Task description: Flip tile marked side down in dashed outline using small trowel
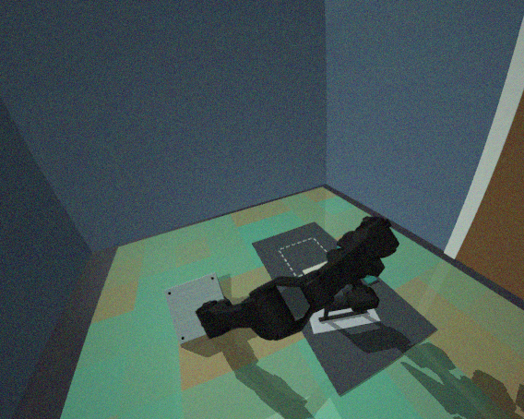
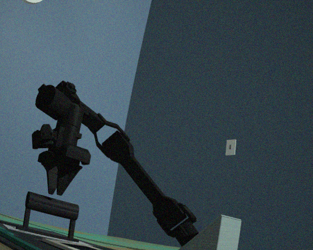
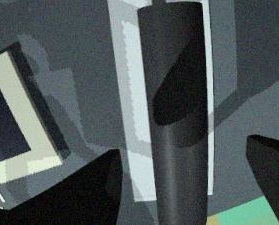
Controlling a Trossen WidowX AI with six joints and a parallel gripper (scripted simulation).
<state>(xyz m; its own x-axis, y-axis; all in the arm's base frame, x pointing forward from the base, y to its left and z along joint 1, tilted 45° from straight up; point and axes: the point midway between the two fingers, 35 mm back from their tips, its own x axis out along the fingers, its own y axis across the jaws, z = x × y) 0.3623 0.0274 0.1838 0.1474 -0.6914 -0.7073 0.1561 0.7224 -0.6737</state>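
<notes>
My gripper tip is 2 cm short of the tile, 16 cm to the right of it and 9 cm above it. The rest, counted from my gripper tip: dark grey mat 2 cm ahead, 16 cm to the left, 12 cm below; then teal trowel 16 cm ahead, 16 cm to the left, 9 cm below.
</notes>
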